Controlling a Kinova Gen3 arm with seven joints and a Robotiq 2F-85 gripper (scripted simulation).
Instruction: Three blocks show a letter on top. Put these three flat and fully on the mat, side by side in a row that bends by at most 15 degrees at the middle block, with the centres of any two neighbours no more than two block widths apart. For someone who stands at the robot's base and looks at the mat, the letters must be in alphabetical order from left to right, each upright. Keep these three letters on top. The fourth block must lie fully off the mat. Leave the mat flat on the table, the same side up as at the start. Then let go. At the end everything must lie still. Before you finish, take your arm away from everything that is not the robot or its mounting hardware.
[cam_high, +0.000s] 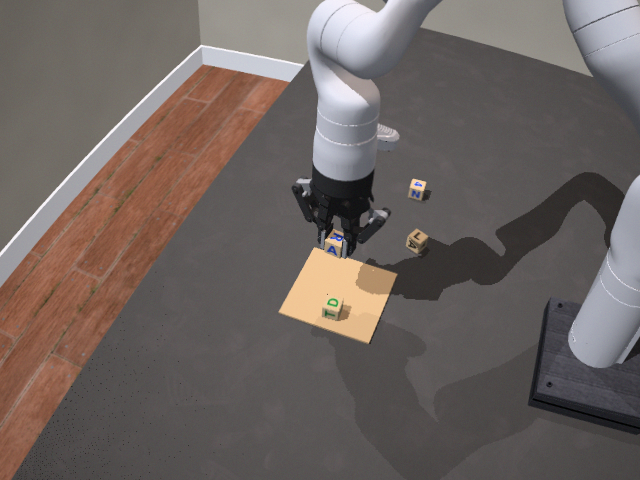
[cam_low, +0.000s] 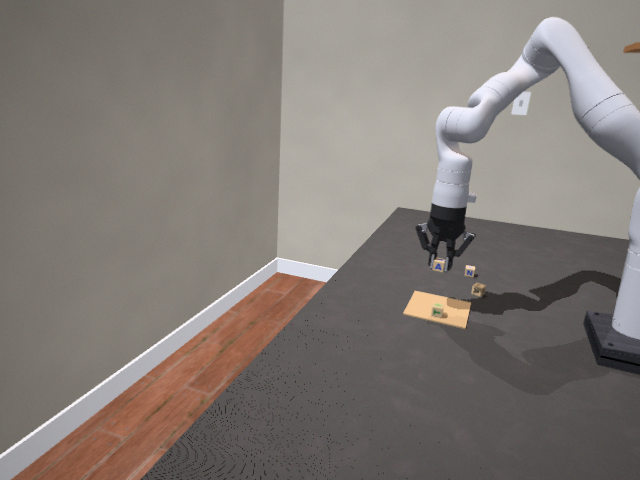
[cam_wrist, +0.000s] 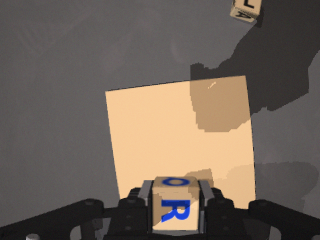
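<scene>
Now: hand 12 cm above the tan mat, 1 cm to the left of it and 1 cm past it.
</scene>
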